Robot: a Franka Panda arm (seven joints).
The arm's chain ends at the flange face. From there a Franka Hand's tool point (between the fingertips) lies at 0.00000 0.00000 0.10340 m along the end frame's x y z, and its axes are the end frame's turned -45 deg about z.
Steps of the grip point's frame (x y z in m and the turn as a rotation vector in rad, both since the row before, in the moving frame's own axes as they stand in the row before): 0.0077 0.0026 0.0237 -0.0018 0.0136 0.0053; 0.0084 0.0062 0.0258 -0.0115 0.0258 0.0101; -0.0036 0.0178 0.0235 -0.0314 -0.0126 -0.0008; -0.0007 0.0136 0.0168 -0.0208 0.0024 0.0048; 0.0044 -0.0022 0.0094 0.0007 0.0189 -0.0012
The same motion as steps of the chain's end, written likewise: 0.0062 -0.0027 0.0237 0.0083 0.0109 0.0053; 0.0076 -0.0005 0.0258 0.0101 0.0264 0.0101; 0.0087 0.0119 0.0236 -0.0311 0.0133 -0.0008; 0.0074 0.0088 0.0168 -0.0130 0.0164 0.0048; 0.0002 -0.0032 0.0094 0.0139 0.0129 -0.0012
